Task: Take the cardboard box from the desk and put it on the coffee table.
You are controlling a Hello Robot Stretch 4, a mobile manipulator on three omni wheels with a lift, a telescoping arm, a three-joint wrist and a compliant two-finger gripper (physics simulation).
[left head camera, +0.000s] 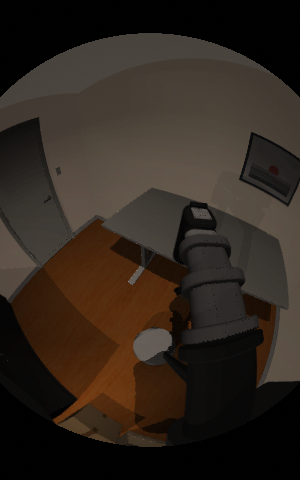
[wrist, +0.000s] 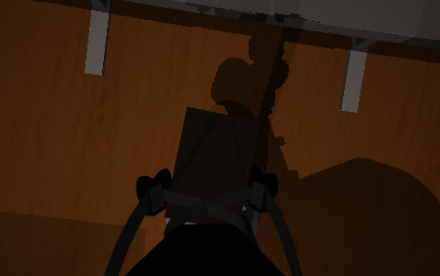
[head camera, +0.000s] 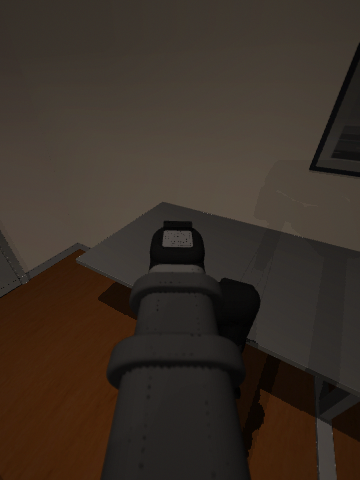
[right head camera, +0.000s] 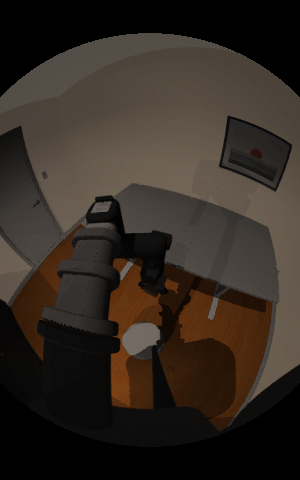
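Seen in the pictures: gripper, fingertip midpoint: [wrist: 208, 181] [right head camera: 152, 289]; robot's base, link origin: [left head camera: 153, 345] [right head camera: 143, 339].
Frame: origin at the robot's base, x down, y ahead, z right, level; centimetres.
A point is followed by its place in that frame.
Note:
The cardboard box [wrist: 215, 155] @[x -103.4, y 30.3, z 10.3 cm] looks very dark in the wrist view and sits between the two fingers of my gripper [wrist: 208, 181] @[x -98.6, y 27.6, z 8.7 cm] [right head camera: 154, 287] @[x -98.6, y 27.6, z 8.7 cm], which is shut on it. The gripper hangs over the floor just off the front edge of the desk [head camera: 125, 235] @[x -92.2, y 99.8, z -27.6 cm] [left head camera: 145, 215] @[x -92.3, y 91.2, z -13.2 cm] [right head camera: 250, 245] @[x -92.3, y 53.8, z 81.9 cm] [wrist: 350, 15] @[x -92.2, y 39.5, z 31.4 cm]. In the right head view the box is too dark to make out; the arm hides the gripper in the left head view. I cannot pick out the coffee table with certainty in any view.
A white round-topped object [left head camera: 152, 342] @[x -18.7, y 3.9, z -1.9 cm] [right head camera: 141, 339] @[x -18.7, y 1.1, z -1.2 cm] stands on the floor near my base. Pale brown flat-sided things [left head camera: 92, 420] show at the bottom of the left head view. A door [left head camera: 35, 190] @[x -109.3, y 129.6, z -164.3 cm] is at the left, and a framed picture [right head camera: 255, 152] @[x -150.7, y 93.8, z 87.2 cm] hangs above the desk.

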